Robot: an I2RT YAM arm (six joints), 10 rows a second.
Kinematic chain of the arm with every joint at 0, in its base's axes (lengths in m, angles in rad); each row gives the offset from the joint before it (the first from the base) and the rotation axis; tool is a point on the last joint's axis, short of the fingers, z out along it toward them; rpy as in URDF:
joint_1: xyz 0 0 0.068 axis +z
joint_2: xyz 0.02 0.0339 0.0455 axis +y
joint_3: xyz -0.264 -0.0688 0 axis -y
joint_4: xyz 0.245 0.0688 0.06 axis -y
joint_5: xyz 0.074 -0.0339 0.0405 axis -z
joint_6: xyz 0.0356 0 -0.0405 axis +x
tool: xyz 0 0 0 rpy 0 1.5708 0
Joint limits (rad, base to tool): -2.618..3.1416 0..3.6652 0..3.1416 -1.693..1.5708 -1.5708..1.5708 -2.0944..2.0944
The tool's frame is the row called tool.
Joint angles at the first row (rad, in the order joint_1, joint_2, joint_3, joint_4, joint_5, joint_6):
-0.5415 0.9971 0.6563 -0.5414 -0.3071 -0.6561
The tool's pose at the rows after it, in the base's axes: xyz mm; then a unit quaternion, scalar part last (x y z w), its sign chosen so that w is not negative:
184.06 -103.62 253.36 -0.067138 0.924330 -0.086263 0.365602
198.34 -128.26 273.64 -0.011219 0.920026 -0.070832 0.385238
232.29 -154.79 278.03 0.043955 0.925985 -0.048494 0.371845
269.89 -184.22 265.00 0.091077 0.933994 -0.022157 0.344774
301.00 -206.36 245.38 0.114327 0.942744 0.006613 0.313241
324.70 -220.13 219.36 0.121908 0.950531 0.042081 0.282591
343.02 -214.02 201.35 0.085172 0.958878 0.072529 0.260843
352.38 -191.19 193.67 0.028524 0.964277 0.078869 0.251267
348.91 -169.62 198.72 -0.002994 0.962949 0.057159 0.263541
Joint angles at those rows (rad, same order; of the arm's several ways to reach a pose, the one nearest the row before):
-0.5584 1.0416 0.7725 -0.5723 -0.2740 -0.5982
-0.6215 1.1412 0.8965 -0.5739 -0.3202 -0.5185
-0.6263 1.3259 1.0452 -0.5734 -0.3067 -0.4158
-0.6309 1.5344 1.1898 -0.5766 -0.2978 -0.3356
-0.6304 1.7130 1.3196 -0.6092 -0.3060 -0.2990
-0.6257 1.8604 1.4135 -0.6424 -0.3359 -0.2874
-0.5899 1.9435 1.4637 -0.6787 -0.3723 -0.3339
-0.5296 1.9460 1.4398 -0.6761 -0.3747 -0.3959
-0.4832 1.8778 1.3610 -0.6188 -0.3411 -0.4133

